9 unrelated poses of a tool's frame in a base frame.
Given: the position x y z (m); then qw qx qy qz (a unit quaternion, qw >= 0).
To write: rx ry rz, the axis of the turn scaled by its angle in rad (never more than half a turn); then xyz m. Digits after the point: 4 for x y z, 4 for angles.
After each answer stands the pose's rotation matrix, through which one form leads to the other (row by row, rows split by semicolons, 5 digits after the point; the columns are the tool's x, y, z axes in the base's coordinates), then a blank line. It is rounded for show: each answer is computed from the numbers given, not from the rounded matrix.
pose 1, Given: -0.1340 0.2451 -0.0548 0.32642 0.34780 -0.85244 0.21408
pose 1, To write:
0.9113 -2.2335 0.5609 -0.1340 0.2451 -0.0548
-0.54497 -0.73272 -0.40759; -0.45320 0.66641 -0.59204; 0.70542 -0.13792 -0.69524

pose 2, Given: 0.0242 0.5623 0.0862 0.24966 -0.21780 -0.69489 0.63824
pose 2, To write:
-0.5931 -1.8923 1.7380 0.0242 0.5623 0.0862
-0.78046 -0.01599 -0.62500; 0.62139 0.09042 -0.77827; 0.06896 -0.99578 -0.06063

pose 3, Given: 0.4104 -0.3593 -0.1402 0.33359 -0.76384 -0.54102 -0.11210
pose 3, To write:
-1.9943 -1.4126 -0.2927 0.4104 -0.3593 -0.1402
0.38946 0.90129 -0.18970; 0.75171 -0.19203 0.63091; 0.53221 -0.38832 -0.75230

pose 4, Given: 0.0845 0.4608 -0.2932 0.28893 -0.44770 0.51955 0.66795
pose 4, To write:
-1.1950 1.3868 1.7829 0.0845 0.4608 -0.2932
-0.43217 -0.85118 -0.29785; -0.07922 -0.29318 0.95277; -0.89830 0.43536 0.05927

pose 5, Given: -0.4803 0.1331 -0.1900 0.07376 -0.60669 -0.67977 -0.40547
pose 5, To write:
-1.8213 -2.0407 -1.2173 -0.4803 0.1331 -0.1900
-0.25298 0.88463 0.39171; 0.76500 -0.06495 0.64075; 0.59227 0.46175 -0.66031

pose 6, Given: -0.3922 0.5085 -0.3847 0.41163 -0.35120 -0.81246 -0.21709
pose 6, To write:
-0.8837 -2.0443 -0.5462 -0.3922 0.5085 -0.3847
-0.41444 0.74939 -0.51638; 0.39195 0.65906 0.64188; 0.82135 0.06362 -0.56687

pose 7, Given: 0.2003 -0.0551 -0.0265 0.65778 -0.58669 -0.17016 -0.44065
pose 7, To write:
-1.3287 -0.3854 -0.9980 0.2003 -0.0551 -0.0265
0.55375 0.77936 0.29319; -0.38004 -0.07675 0.92178; 0.74090 -0.62186 0.25369

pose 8, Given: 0.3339 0.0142 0.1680 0.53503 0.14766 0.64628 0.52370
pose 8, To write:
0.3517 1.5395 1.2475 0.3339 0.0142 0.1680
-0.38388 -0.36953 0.84622; 0.75125 0.40787 0.51891; -0.53690 0.83492 0.12104

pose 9, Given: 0.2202 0.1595 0.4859 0.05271 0.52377 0.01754 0.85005
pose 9, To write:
1.5924 0.0533 2.5844 0.2202 0.1595 0.4859
-0.44578 -0.07124 0.89231; 0.10799 -0.99383 -0.02540; 0.88861 0.08504 0.45072

